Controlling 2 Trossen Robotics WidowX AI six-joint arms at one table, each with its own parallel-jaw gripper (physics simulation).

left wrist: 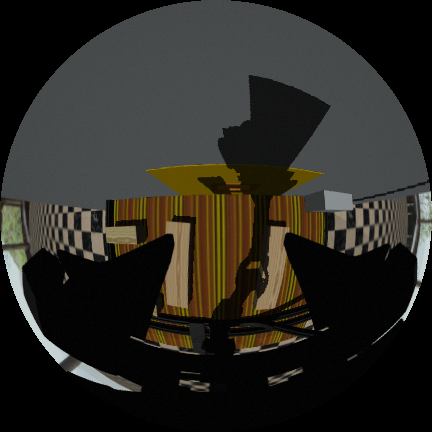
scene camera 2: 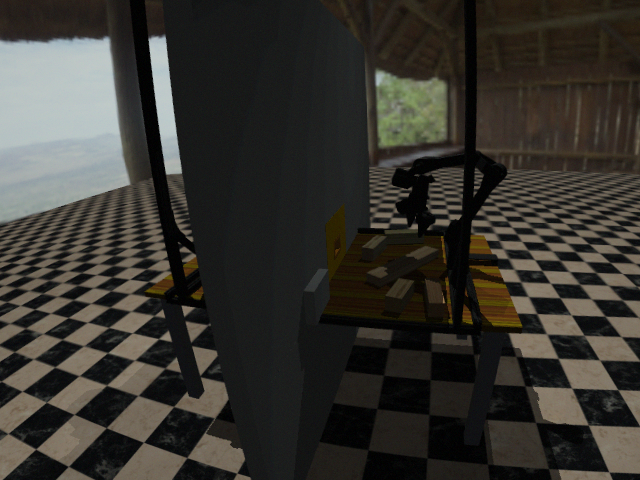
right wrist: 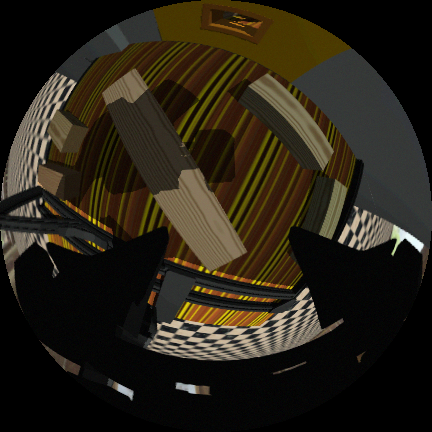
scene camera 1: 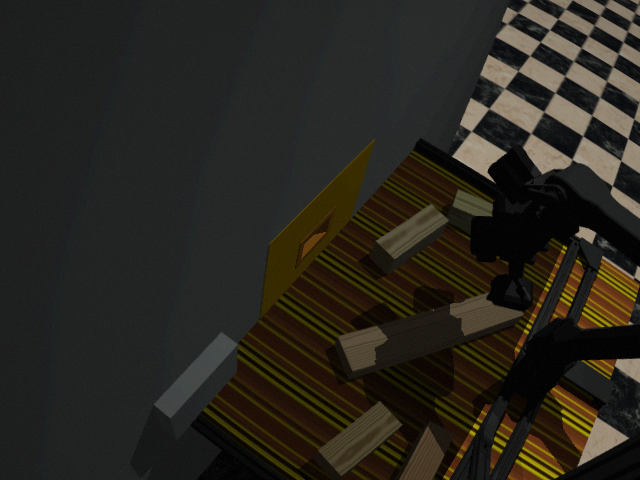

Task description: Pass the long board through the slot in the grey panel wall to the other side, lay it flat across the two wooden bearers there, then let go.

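Places are measured from the left arm's base along level axes (x ahead, y left, z up), in millimetres.
Where they show: left gripper, between the fingertips: (left wrist: 230,239); right gripper, between the fingertips: (scene camera 2: 414,232) (right wrist: 230,232) (scene camera 1: 489,274); left arm's base, origin of its link: (left wrist: 218,329); right arm's base, origin of its link: (scene camera 1: 529,382).
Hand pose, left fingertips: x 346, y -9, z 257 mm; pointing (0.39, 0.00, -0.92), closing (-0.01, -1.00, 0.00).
Observation:
Each offset is from my left fingertips to the top centre of the thing. "*": to the spot under its first point.
The long pale board @(380 mm ahead, 4 mm right, 244 mm down) (scene camera 1: 361,351) (scene camera 2: 423,254) (right wrist: 205,215) lies flat and slantwise on the striped table, on the right arm's side of the grey panel wall (scene camera 1: 155,155) (scene camera 2: 268,155) (left wrist: 125,125) (right wrist: 370,115). The slot @(* 138 mm ahead, 74 mm right, 191 mm down) (scene camera 1: 298,255) (right wrist: 206,17) is in a yellow patch low on the wall. My right gripper (scene camera 1: 511,297) (scene camera 2: 417,227) (right wrist: 230,232) is open and empty, pointing down above the board's end away from the wall. My left gripper (left wrist: 230,239) is open and empty on the other side, above two wooden bearers, one @(110 mm back, 120 mm left, 238 mm down) (left wrist: 179,265) at left and one @(126 mm back, 137 mm right, 238 mm down) (left wrist: 272,265) at right.
Several short wooden blocks lie around the board, two @(251 mm ahead, 127 mm left, 226 mm down) (scene camera 1: 410,237) @(358 mm ahead, 277 mm left, 229 mm down) (scene camera 1: 470,206) at its upper right and two @(379 mm ahead, 249 mm right, 229 mm down) (scene camera 1: 359,439) @(479 mm ahead, 241 mm right, 232 mm down) (scene camera 1: 426,454) below it. Another block @(26 mm back, 295 mm left, 229 mm down) (left wrist: 121,235) lies left of the bearers. A light grey block (scene camera 1: 196,377) (scene camera 2: 316,291) (left wrist: 330,200) juts from the wall.

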